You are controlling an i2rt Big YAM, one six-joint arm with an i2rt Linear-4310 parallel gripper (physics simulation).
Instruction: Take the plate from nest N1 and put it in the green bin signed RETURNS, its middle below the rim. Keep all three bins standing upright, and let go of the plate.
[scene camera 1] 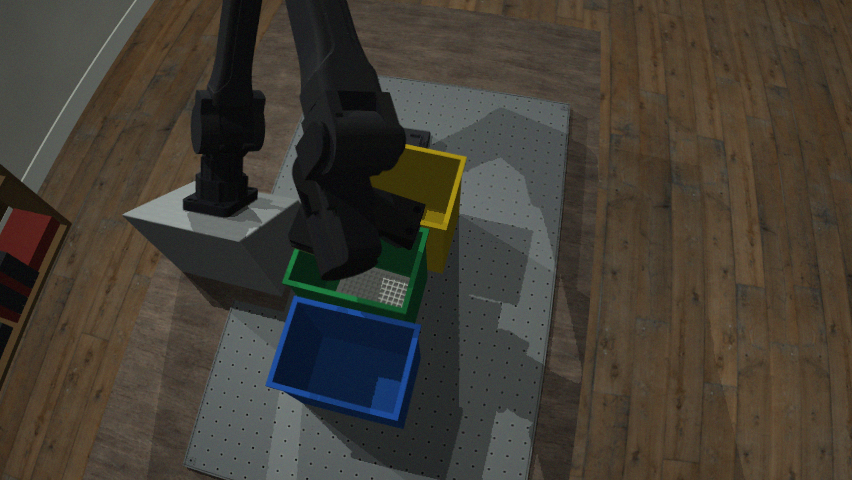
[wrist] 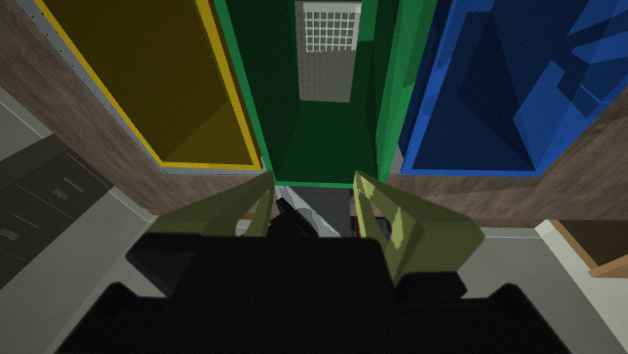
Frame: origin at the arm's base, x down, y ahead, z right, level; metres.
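Seen in the pictures: gripper, fingertip midpoint: (wrist: 314, 177); arm's base, origin of the base link: (scene camera 1: 221, 202) (wrist: 300, 224).
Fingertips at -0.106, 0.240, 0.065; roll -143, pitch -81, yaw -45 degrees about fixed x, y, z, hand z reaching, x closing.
Offsets run from my fingertips to a thing's middle, as dx, dy, dz. Level surfaces: height alone.
A pale grey plate with a square grid @(+0.223, +0.028, -0.004) (scene camera 1: 393, 292) (wrist: 325, 77) lies inside the green bin @(+0.143, +0.023, +0.005) (scene camera 1: 419, 265) (wrist: 241, 75), low down and well below the rim. In the scene view the arm hides part of it. My gripper (wrist: 314, 177) is partly open, with no thing between its fingers. In the wrist view its tips stand over the near end of the green bin, apart from the plate. The fingers are hidden behind the wrist in the scene view. The green, yellow @(+0.143, +0.054, -0.129) (scene camera 1: 456, 193) (wrist: 227, 80) and blue @(+0.143, +0.041, +0.147) (scene camera 1: 339, 400) (wrist: 475, 173) bins stand upright. The RETURNS sign cannot be read.
The yellow and blue bins stand close on either side of the green bin. The bins stand on a grey perforated board @(dx +0.232) (scene camera 1: 506, 369). A grey pedestal (scene camera 1: 208, 250) carries the arm base beside them. A dark fixture @(+0.225, -0.025, -0.289) (scene camera 1: 420, 138) shows partly behind the yellow bin.
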